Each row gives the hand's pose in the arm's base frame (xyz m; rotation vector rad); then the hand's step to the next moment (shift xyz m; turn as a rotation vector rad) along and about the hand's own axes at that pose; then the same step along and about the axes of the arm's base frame.
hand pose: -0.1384 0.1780 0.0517 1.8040 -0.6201 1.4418
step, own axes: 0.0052 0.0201 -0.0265 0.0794 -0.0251 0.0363
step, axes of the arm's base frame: -0.0299 0.0088 0.0126 0.0612 -0.0073 0.0668
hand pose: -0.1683 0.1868 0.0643 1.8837 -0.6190 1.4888
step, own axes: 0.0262 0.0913 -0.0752 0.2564 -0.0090 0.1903
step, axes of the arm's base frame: -0.1081 -0.0058 0.0544 0.1949 -0.1261 0.2194
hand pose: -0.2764 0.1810 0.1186 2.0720 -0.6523 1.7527
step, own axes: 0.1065 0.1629 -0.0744 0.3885 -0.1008 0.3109
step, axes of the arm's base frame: -0.1374 -0.1085 0.1130 0.3620 -0.1307 0.3311
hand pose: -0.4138 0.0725 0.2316 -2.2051 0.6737 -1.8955
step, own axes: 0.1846 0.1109 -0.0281 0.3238 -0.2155 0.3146
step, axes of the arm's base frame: -0.0350 -0.1730 0.1265 0.3860 -0.0017 0.3182
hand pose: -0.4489 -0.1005 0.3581 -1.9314 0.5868 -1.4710
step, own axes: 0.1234 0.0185 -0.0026 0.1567 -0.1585 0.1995
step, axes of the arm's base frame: 0.0321 -0.0975 0.0710 0.2308 0.0473 0.1844
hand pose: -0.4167 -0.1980 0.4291 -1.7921 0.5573 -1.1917
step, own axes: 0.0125 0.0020 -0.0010 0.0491 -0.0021 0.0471
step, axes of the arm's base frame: 0.0048 -0.0108 0.0046 0.0633 -0.0158 0.0193
